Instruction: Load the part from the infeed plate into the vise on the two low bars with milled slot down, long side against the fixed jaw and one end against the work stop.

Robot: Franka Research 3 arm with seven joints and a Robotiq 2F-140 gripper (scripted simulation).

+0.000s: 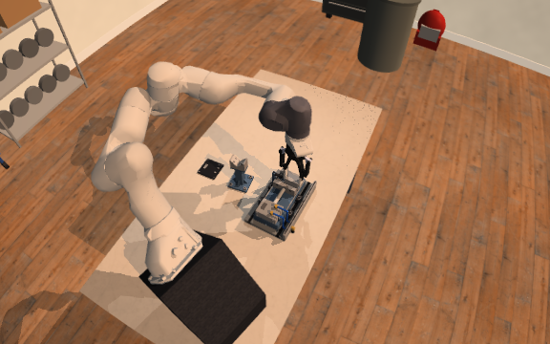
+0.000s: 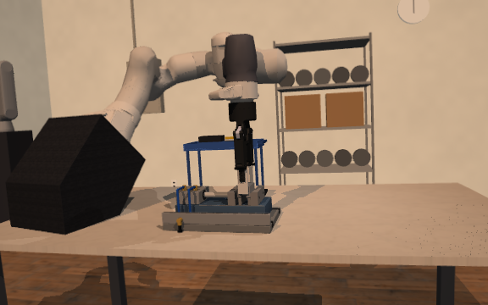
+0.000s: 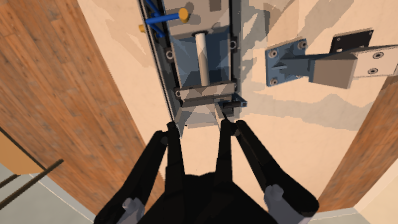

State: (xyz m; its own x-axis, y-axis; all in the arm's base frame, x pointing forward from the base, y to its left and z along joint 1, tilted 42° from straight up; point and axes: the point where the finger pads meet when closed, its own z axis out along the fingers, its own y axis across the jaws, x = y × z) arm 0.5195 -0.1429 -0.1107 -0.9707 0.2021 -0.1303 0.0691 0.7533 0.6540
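My hand is 3 cm above the part. Round my hand: vise (7 cm behind, 3 cm to the left, 8 cm below); dark infeed plate (3 cm behind, 39 cm to the left, 12 cm below).
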